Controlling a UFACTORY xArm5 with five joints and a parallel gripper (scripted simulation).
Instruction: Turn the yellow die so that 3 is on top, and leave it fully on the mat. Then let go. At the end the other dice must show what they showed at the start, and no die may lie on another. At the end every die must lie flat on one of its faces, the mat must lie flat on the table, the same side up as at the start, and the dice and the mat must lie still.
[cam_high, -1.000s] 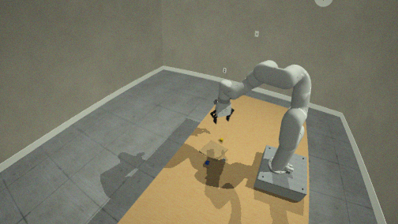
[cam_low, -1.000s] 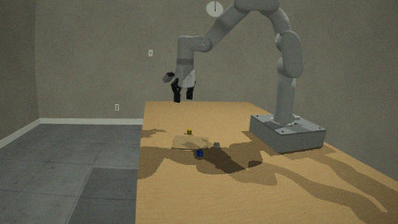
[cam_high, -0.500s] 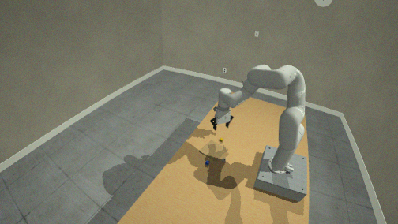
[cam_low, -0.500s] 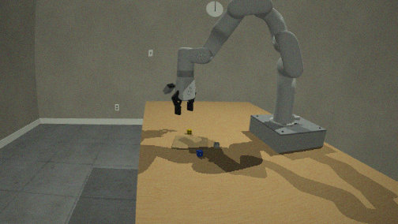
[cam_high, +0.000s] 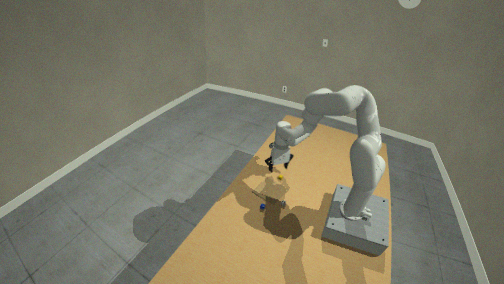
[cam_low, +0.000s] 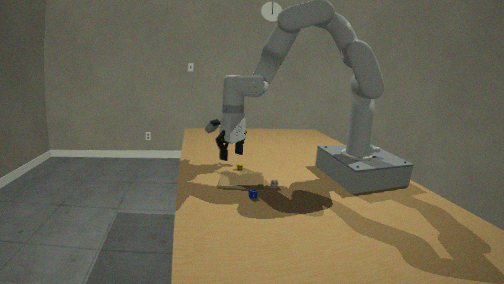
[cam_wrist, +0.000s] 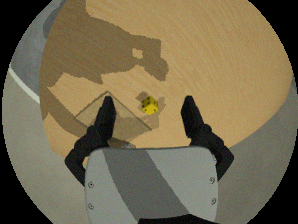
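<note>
Right now my hand is 3 cm past the yellow die, 2 cm to the right of it and 4 cm above it. The rest, counted from my hand: blue die 6 cm behind, 25 cm to the left, 4 cm below; then grey die 13 cm behind, 18 cm to the left, 4 cm below; then tan mat 3 cm behind, 13 cm to the left, 5 cm below.
</note>
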